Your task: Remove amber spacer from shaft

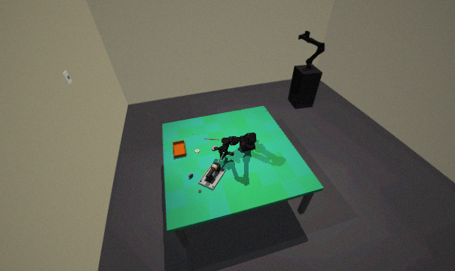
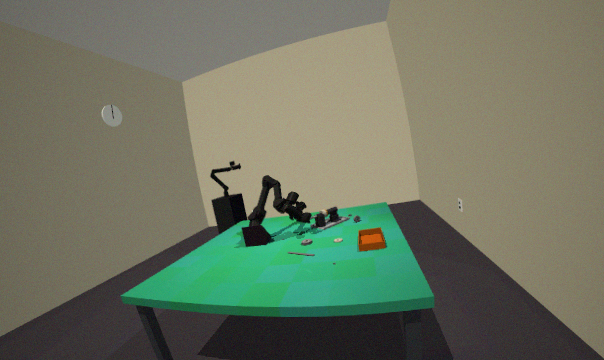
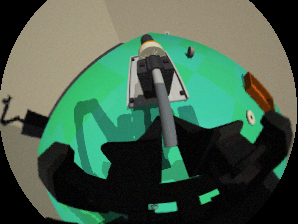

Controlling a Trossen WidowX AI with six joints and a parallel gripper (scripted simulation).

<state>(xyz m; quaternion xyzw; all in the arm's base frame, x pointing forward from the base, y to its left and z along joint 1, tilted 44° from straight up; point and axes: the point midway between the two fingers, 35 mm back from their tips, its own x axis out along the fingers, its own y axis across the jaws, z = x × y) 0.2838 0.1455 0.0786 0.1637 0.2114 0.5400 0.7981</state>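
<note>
Right now the grey shaft is 30 mm ahead of my gripper tip, 40 mm to the left of it and 20 mm above it. Also, from my gripper tip: pale washer: 220 mm ahead, 210 mm to the right, 50 mm below; grey disc: 40 mm ahead, 210 mm to the right, 50 mm below; orange tray: 400 mm ahead, 260 mm to the right, 50 mm below.
</note>
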